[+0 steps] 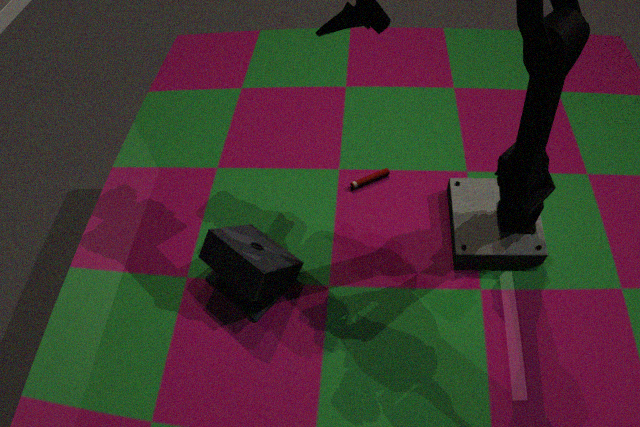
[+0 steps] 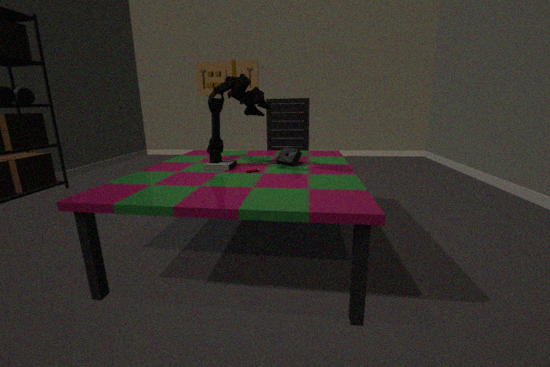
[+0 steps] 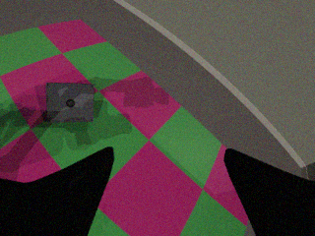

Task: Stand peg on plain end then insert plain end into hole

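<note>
Now: gripper tip 340 mm above the red peg, 90 mm past it and 60 mm to the right of it. The rest, counted from my gripper tip: sloped panel (290 mm below, 270 mm to the left, 80 mm ahead).
</note>
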